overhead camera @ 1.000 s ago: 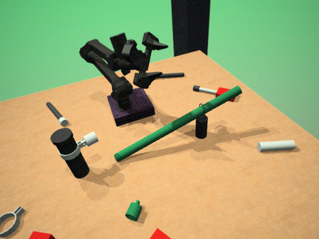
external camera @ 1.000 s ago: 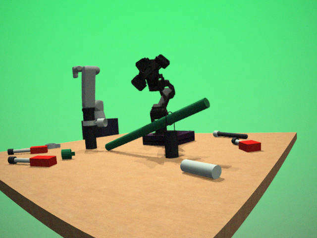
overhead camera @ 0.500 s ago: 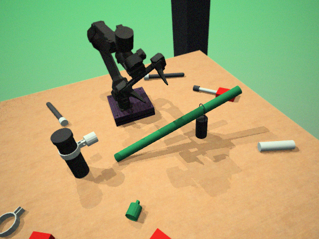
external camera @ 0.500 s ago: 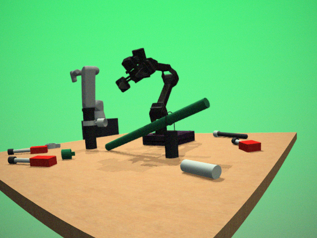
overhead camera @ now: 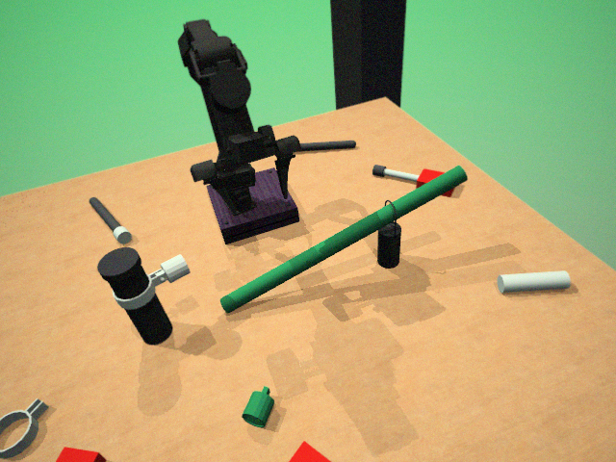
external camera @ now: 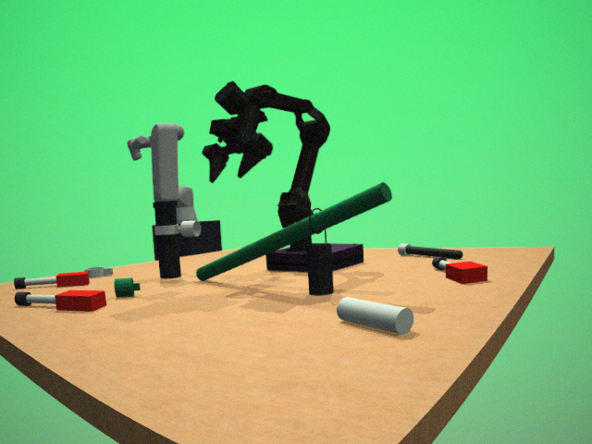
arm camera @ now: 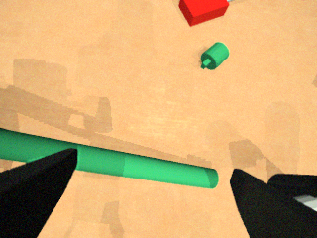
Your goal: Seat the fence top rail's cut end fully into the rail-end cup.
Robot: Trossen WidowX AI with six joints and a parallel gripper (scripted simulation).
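Now: the grey rail-end cup 18 cm to the right of my gripper tip, 11 cm below it and 7 cm behind it. Round my gripper tip: grey cylinder 43 cm to the left, 27 cm ahead, 22 cm below; short black post 25 cm to the left, 13 cm below, 5 cm ahead; green cup fitting 22 cm below, 20 cm ahead, 13 cm to the right.
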